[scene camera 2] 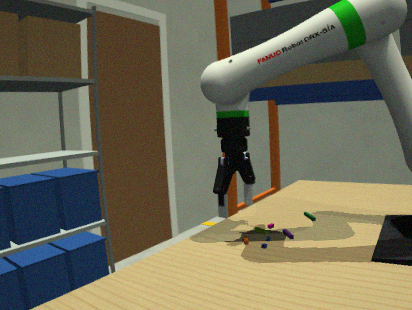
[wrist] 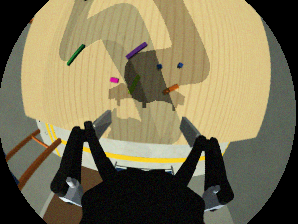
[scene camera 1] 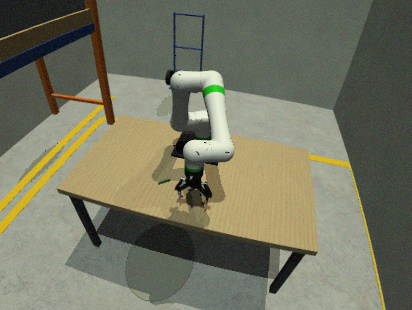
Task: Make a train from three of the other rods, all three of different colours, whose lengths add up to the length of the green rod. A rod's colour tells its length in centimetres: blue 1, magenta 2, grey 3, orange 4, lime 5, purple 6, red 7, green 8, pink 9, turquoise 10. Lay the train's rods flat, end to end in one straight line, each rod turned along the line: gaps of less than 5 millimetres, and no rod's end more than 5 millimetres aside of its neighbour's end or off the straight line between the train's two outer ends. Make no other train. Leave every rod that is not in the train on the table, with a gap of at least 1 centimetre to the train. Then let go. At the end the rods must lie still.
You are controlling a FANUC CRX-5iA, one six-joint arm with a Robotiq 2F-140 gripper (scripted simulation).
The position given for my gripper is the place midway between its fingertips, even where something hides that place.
I see my gripper (scene camera 2: 236,210).
My gripper shows as well in the wrist view (wrist: 146,119).
